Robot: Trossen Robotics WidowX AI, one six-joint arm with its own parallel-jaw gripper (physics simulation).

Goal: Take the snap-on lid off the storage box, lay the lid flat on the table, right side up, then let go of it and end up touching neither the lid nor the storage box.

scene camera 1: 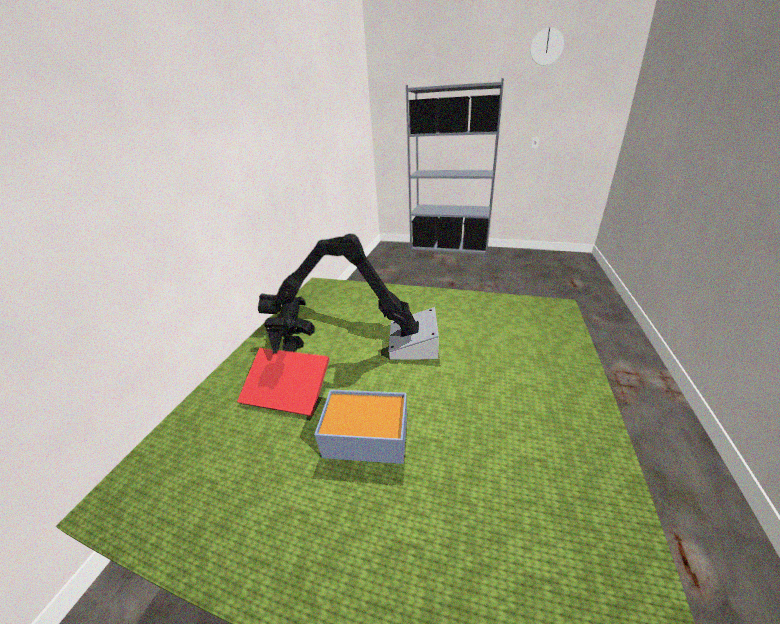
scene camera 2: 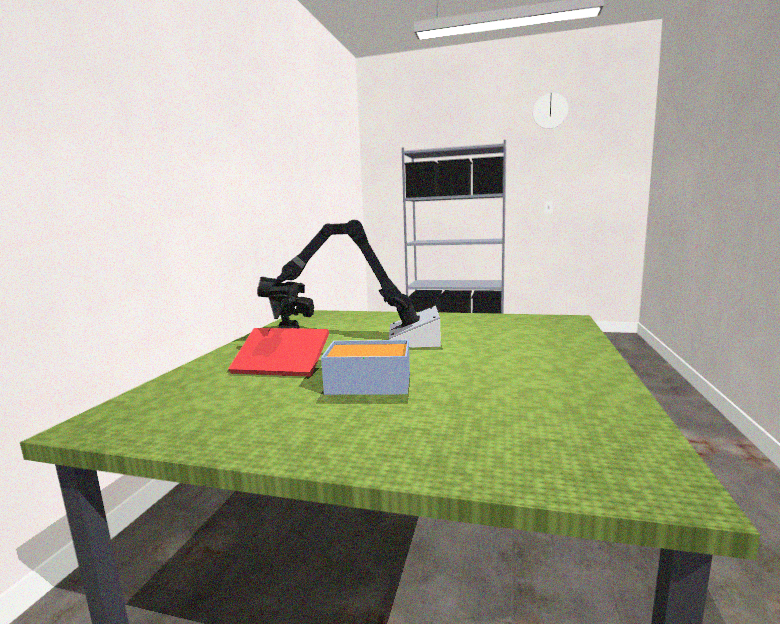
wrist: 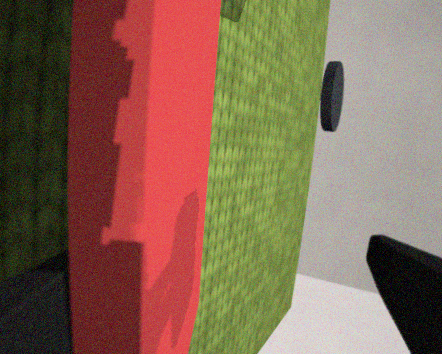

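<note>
The red lid (scene camera 1: 286, 383) (scene camera 2: 279, 354) (wrist: 180, 125) is off the box, left of it and slightly behind. Its plain face is up. It looks tilted, not flat, with its far edge raised and its near edge low. The storage box (scene camera 1: 361, 448) (scene camera 2: 366, 376) is blue-grey, upright and open, with orange inside. My gripper (scene camera 1: 283, 346) (scene camera 2: 286, 322) (wrist: 242, 248) is open at the lid's far edge. In the wrist view the lid lies close against the left finger, which it partly hides; the right finger stands well apart. Contact under the lid is hidden in the scene views.
The arm's grey wedge base (scene camera 1: 414, 350) (scene camera 2: 426, 335) stands behind the box, to the right. The green-covered table (scene camera 1: 520, 455) (scene camera 2: 520, 422) has its left edge close to the wall beyond the lid. A shelf unit (scene camera 1: 451, 174) (scene camera 2: 454, 242) stands against the back wall.
</note>
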